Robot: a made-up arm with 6 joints.
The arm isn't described. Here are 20 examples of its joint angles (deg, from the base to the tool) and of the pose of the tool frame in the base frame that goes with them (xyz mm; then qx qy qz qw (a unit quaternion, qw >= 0)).
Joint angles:
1: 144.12 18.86 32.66 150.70 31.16 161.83
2: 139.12 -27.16 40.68 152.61 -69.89 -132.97
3: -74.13 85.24 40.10 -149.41 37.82 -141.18
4: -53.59 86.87 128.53 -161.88 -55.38 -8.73
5: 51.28 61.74 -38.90 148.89 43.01 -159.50
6: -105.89 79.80 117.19 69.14 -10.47 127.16
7: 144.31 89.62 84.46 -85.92 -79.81 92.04
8: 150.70 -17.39 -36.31 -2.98 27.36 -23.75
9: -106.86 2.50 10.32 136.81 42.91 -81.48
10: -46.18 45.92 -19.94 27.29 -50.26 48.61
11: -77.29 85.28 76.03 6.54 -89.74 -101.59
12: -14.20 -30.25 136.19 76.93 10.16 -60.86
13: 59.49 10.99 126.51 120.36 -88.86 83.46
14: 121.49 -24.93 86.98 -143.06 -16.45 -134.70
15: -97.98 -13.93 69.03 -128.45 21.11 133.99
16: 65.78 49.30 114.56 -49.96 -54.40 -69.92
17: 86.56 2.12 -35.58 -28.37 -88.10 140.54
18: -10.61 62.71 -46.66 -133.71 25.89 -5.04
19: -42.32 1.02 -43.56 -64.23 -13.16 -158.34
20: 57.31 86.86 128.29 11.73 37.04 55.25
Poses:
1: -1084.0 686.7 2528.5 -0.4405 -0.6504 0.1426 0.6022
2: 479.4 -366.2 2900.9 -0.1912 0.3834 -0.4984 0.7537
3: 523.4 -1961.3 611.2 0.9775 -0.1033 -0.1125 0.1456
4: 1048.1 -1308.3 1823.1 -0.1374 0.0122 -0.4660 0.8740
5: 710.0 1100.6 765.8 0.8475 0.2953 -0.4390 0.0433
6: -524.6 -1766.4 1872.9 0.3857 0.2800 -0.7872 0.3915
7: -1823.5 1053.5 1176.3 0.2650 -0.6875 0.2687 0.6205
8: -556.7 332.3 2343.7 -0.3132 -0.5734 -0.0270 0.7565
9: -112.7 -896.4 2510.9 0.8139 -0.1833 0.2440 0.4944
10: 1025.2 -1119.1 1196.4 -0.9424 -0.2079 0.2536 0.0651
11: 387.7 -1984.6 1035.8 0.0145 -0.9952 -0.0645 0.0720
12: -1293.3 432.0 1899.0 -0.6330 0.0574 0.7295 0.2526
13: 16.2 -270.3 2590.4 0.7744 0.0159 0.3164 0.5477
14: 436.2 -852.5 2738.0 0.0209 0.3113 -0.9003 0.3037
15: -20.2 316.5 3001.4 0.0170 -0.2247 0.5961 0.7706
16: 418.1 1199.0 2524.3 -0.5810 -0.0872 0.1147 0.8011
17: -74.2 767.5 1939.1 0.2925 -0.8789 0.1609 0.3407
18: 1146.7 -291.0 734.4 0.2732 -0.8942 0.0051 0.3545
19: 695.7 -585.2 1835.7 0.6020 0.7173 0.0959 0.3374
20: 834.4 1436.5 1833.5 -0.0023 0.1217 0.9909 0.0572
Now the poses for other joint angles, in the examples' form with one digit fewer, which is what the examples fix.
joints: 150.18 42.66 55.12 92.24 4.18 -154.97
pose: -1526 830 2366 -0.433 -0.454 0.242 0.740
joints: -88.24 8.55 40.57 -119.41 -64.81 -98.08
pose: 197 -746 2872 -0.027 0.445 -0.167 0.879
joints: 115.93 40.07 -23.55 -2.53 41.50 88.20
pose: -774 1534 1450 0.152 -0.816 -0.543 0.131
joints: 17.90 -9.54 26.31 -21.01 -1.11 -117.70
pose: 396 108 2924 -0.231 0.401 -0.178 0.868
